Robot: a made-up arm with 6 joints.
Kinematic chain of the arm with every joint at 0, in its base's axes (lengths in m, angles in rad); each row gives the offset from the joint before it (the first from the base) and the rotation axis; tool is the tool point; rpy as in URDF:
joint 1: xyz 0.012 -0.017 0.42 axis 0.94 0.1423 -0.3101
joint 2: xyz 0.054 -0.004 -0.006 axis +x
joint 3: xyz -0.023 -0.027 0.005 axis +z
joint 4: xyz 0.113 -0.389 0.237 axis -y
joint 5: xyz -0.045 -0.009 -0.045 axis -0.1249 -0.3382 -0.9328
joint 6: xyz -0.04 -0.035 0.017 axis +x
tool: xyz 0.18 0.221 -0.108 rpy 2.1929 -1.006 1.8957
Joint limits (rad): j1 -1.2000..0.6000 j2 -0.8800..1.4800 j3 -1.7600..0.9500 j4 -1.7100..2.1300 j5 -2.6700..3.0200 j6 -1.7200..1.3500
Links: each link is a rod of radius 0.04 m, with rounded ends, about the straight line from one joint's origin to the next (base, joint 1, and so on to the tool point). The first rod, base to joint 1, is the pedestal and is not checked.
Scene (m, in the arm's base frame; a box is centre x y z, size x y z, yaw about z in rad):
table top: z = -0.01
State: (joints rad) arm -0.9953 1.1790 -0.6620 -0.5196 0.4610 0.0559
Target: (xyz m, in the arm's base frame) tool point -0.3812 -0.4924 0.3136
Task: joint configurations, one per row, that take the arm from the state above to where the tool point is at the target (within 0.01 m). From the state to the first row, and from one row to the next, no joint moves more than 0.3 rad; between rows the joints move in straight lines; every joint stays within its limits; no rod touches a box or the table.
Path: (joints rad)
1: -0.9018 1.1846 -0.8410 -0.4483 0.7460 -0.0147
2: -0.8084 1.1901 -1.0199 -0.3770 1.0310 -0.0854
3: -0.7149 1.1957 -1.1989 -0.3057 1.3161 -0.1560
4: -0.6215 1.2012 -1.3779 -0.2343 1.6011 -0.2266

